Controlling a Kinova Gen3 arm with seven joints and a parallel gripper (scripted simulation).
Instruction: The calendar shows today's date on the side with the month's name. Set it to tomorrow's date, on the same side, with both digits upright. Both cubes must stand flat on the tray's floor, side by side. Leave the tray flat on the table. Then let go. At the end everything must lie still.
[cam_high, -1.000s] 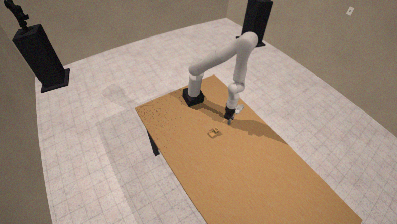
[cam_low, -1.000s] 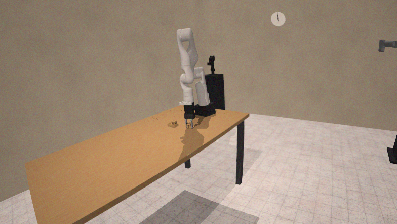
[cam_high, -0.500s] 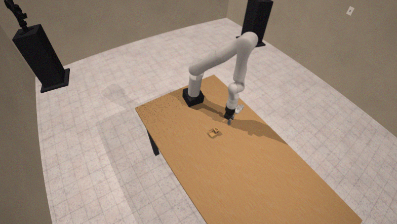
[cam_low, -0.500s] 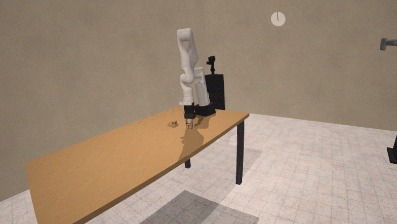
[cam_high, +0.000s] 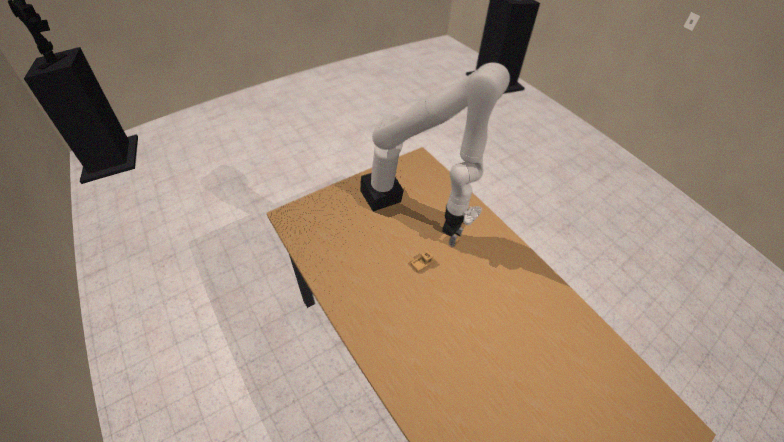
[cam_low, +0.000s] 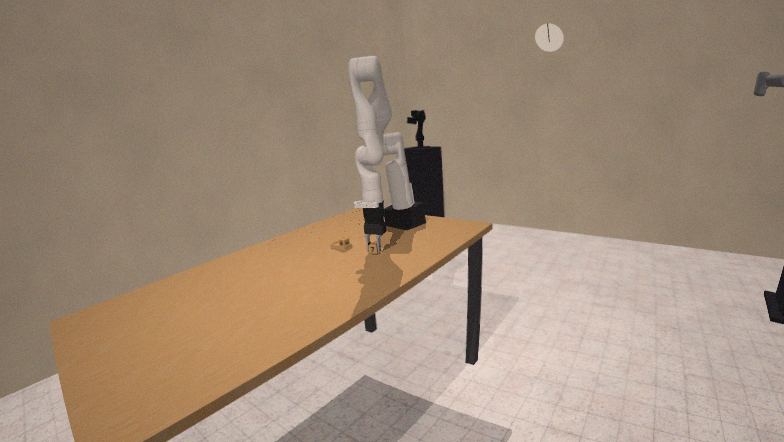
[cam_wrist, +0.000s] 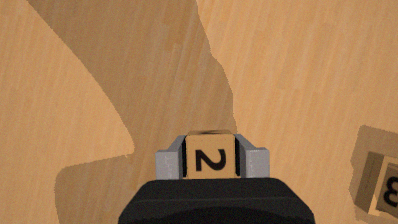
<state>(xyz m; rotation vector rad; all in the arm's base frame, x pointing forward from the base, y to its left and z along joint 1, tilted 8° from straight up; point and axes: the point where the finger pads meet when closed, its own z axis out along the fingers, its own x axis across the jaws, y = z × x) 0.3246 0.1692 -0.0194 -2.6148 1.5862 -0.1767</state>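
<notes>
The wooden date cube lies right at my hand. From my hand the other things lie so: wooden tray (16 cm to the right, 4 cm ahead, 2 cm below).
</notes>
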